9 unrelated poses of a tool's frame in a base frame.
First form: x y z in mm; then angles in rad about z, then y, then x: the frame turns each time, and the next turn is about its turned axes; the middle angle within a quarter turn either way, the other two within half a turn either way.
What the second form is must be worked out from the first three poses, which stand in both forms.
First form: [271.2 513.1 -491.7 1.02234 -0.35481 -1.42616]
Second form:
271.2 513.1 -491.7
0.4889 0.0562 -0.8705
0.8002 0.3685 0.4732
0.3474 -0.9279 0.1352

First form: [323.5 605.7 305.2 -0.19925 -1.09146 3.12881]
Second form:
323.5 605.7 305.2
0.4521 -0.2090 0.8671
-0.0913 -0.9779 -0.1881
0.8873 0.0059 -0.4612

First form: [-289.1 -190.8 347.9 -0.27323 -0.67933 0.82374]
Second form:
-289.1 -190.8 347.9
0.7491 -0.2605 -0.6090
-0.2099 0.7787 -0.5913
0.6283 0.5708 0.5286

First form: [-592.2 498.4 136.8 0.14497 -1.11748 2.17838]
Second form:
-592.2 498.4 136.8
0.4334 -0.6479 0.6265
0.0633 -0.6715 -0.7383
0.8990 0.3596 -0.2500

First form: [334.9 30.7 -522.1 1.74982 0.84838 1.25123]
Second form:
334.9 30.7 -522.1
-0.1177 -0.4360 0.8922
0.6506 0.6449 0.4010
-0.7502 0.6277 0.2077

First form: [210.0 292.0 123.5 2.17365 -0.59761 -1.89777]
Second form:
210.0 292.0 123.5
-0.4687 -0.0376 -0.8825
0.6810 0.6210 -0.3881
0.5627 -0.7829 -0.2655

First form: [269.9 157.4 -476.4 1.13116 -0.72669 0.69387]
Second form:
269.9 157.4 -476.4
0.3181 -0.8765 0.3613
0.6763 -0.0573 -0.7344
0.6644 0.4780 0.5746

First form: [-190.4 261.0 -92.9 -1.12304 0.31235 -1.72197]
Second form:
-190.4 261.0 -92.9
0.4120 -0.2673 0.8711
-0.8578 0.2086 0.4697
-0.3073 -0.9408 -0.1433

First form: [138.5 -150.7 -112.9 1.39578 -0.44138 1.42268]
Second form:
138.5 -150.7 -112.9
0.1574 -0.2189 0.9630
0.8904 -0.3904 -0.2343
0.4272 0.8943 0.1334

